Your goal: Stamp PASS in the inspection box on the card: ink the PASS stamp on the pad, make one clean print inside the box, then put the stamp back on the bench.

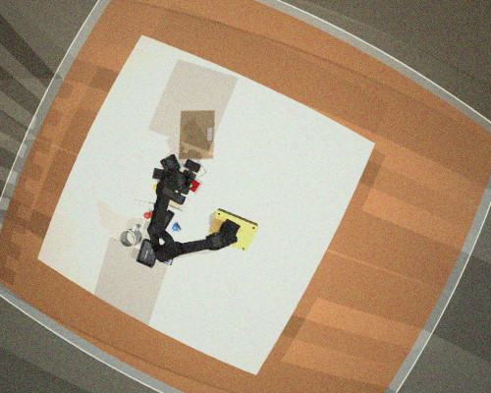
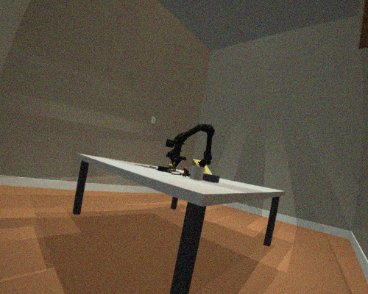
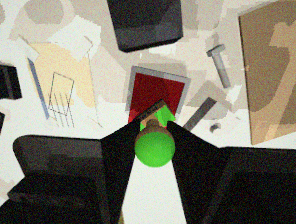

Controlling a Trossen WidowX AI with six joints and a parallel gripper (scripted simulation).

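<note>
My gripper tip is now 40 mm above the red ink pad. From my gripper tip the other things lie so: yellow-knobbed stamp 120 mm ahead, 90 mm to the left, 20 mm below; lined paper slip 10 mm ahead, 100 mm to the left, 40 mm below; dark grey block 120 mm ahead, 30 mm to the left, 20 mm below.
</note>
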